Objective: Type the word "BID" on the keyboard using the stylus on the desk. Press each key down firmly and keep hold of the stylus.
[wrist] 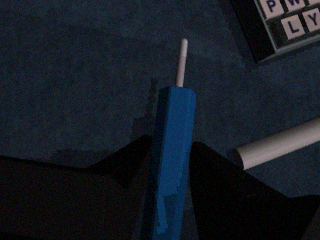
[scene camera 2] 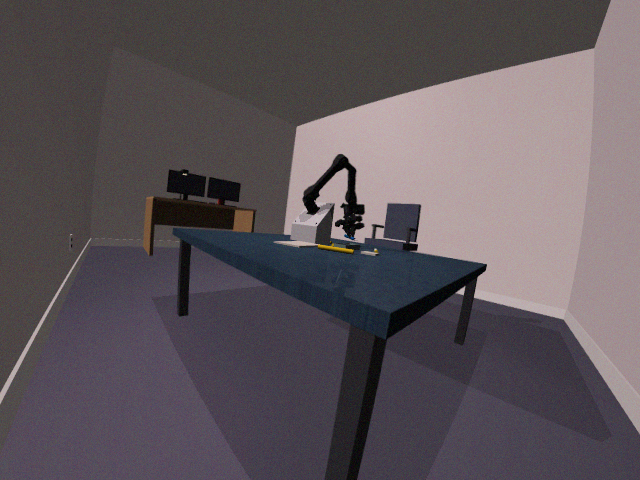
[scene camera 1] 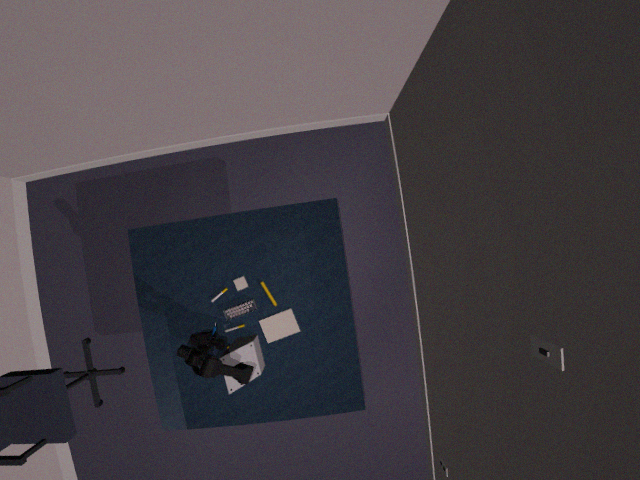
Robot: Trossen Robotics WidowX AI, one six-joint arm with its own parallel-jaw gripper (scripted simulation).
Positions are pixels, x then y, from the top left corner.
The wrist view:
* my gripper: 171, 147
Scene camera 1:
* white sheet: 282, 324
